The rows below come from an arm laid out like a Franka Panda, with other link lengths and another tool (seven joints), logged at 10 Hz.
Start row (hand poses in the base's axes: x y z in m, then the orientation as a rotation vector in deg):
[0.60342 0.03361 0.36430 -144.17 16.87 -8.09]
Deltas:
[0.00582 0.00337 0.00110 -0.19 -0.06 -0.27]
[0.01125 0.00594 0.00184 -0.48 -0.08 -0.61]
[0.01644 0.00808 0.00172 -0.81 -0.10 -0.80]
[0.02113 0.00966 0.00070 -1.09 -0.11 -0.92]
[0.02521 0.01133 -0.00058 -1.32 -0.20 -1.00]
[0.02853 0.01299 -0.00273 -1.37 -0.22 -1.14]
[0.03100 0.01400 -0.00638 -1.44 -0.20 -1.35]
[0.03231 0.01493 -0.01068 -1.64 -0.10 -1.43]
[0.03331 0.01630 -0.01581 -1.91 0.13 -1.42]
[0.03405 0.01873 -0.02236 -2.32 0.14 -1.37]
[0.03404 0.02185 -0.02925 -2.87 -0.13 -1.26]
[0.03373 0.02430 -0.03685 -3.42 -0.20 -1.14]
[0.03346 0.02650 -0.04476 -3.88 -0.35 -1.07]
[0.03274 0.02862 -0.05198 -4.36 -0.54 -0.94]
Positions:
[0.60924 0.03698 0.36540 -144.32 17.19 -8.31]
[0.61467 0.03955 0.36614 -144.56 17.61 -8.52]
[0.61986 0.04169 0.36602 -144.86 17.84 -8.68]
[0.62455 0.04327 0.36500 -145.12 17.99 -8.79]
[0.62863 0.04494 0.36372 -145.33 18.06 -8.98]
[0.63195 0.04660 0.36157 -145.36 18.22 -9.07]
[0.63442 0.04761 0.35792 -145.40 18.50 -9.14]
[0.63573 0.04854 0.35362 -145.61 18.64 -9.09]
[0.63673 0.04991 0.34849 -145.91 18.73 -8.84]
[0.63747 0.05234 0.34194 -146.32 18.67 -8.88]
[0.63746 0.05546 0.33505 -146.84 18.42 -9.28]
[0.63715 0.05791 0.32745 -147.39 18.24 -9.43]
[0.63688 0.06011 0.31954 -147.83 18.09 -9.68]
[0.63616 0.06223 0.31232 -148.29 17.84 -9.96]

